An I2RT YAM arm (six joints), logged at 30 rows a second.
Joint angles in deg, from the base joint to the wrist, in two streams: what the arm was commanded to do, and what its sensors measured. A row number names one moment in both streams.
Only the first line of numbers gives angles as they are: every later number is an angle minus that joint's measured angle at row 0.
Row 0, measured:
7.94 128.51 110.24 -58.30 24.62 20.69
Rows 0 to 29, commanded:
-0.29 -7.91 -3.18 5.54 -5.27 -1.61
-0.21 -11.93 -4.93 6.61 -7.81 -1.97
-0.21 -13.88 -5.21 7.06 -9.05 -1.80
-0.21 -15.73 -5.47 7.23 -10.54 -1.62
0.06 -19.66 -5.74 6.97 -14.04 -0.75
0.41 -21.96 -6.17 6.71 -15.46 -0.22
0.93 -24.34 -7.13 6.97 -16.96 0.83
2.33 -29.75 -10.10 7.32 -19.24 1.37
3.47 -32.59 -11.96 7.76 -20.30 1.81
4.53 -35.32 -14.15 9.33 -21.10 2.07
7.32 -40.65 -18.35 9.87 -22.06 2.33
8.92 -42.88 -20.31 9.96 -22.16 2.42
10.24 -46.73 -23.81 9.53 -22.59 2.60
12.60 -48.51 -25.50 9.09 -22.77 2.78
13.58 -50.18 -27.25 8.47 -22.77 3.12
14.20 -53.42 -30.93 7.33 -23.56 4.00
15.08 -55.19 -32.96 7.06 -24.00 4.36
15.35 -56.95 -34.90 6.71 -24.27 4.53
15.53 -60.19 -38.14 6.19 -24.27 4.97
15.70 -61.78 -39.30 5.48 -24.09 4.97
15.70 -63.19 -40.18 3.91 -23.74 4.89
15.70 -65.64 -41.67 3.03 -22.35 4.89
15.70 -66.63 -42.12 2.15 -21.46 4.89
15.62 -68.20 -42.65 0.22 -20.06 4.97
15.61 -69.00 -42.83 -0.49 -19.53 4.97
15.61 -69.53 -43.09 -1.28 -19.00 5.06
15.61 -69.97 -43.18 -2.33 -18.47 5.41
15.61 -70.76 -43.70 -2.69 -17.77 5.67
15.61 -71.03 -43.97 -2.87 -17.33 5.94
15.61 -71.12 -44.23 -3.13 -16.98 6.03
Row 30, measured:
15.44 -69.09 -44.24 -1.42 -19.91 4.92
